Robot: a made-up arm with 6 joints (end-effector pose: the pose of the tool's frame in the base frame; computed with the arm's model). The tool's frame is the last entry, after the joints. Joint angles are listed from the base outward.
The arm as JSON. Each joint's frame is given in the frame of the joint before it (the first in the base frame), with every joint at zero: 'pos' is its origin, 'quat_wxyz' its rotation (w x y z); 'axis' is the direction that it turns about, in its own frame. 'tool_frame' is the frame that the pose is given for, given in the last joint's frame.
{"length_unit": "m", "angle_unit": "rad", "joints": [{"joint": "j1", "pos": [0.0, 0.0, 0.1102], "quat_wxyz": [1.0, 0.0, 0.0, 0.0], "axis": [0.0, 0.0, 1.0]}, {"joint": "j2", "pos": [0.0, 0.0, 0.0], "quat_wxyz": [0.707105, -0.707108, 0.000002, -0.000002], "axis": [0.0, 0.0, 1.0]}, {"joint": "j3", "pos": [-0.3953, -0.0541, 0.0], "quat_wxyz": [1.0, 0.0, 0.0, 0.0], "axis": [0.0, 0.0, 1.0]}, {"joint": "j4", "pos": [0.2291, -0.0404, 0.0], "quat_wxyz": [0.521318, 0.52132, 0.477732, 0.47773], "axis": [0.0, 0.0, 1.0]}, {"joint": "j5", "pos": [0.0, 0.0, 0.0], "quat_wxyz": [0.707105, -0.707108, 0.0, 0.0], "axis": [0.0, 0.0, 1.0]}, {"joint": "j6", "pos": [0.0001, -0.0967, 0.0], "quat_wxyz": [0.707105, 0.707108, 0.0, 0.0], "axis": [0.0, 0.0, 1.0]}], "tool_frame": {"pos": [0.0, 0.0, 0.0], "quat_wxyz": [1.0, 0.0, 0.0, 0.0]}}
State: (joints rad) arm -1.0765 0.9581 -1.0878 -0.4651 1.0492 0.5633
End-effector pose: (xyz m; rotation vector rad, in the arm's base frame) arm 0.0153 -0.1076 0.4715 1.7133 1.7271 -0.8290
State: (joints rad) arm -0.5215 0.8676 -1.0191 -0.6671 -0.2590 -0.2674
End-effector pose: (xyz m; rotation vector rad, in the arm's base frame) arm 0.0876 -0.0327 0.5622 -0.3861 1.1504 -1.1841
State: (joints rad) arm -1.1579 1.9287 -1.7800 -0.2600 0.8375 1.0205
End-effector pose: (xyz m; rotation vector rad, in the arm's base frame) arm 0.1765 -0.4489 0.3942 2.1218 1.2579 -0.3728
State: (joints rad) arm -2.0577 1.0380 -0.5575 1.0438 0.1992 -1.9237
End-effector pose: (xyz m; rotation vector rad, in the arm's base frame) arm -0.0562 -0.1416 0.3629 1.2700 2.1519 -1.4615
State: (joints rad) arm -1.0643 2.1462 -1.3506 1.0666 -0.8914 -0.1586
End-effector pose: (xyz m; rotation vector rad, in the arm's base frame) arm 0.1945 -0.4862 0.2650 1.6609 0.6491 -0.9186
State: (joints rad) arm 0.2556 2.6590 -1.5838 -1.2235 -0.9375 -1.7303
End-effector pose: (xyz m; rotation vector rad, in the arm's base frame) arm 0.5363 0.2158 0.0301 -1.9609 -0.3637 -0.7404
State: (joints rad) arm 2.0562 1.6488 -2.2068 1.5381 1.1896 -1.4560
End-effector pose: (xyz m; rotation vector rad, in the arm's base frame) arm -0.2138 0.2130 0.6749 -1.7355 -0.5954 2.2125
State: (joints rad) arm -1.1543 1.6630 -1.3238 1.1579 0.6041 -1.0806
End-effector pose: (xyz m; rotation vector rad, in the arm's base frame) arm 0.2044 -0.3374 0.4195 0.8155 1.8419 -0.1591
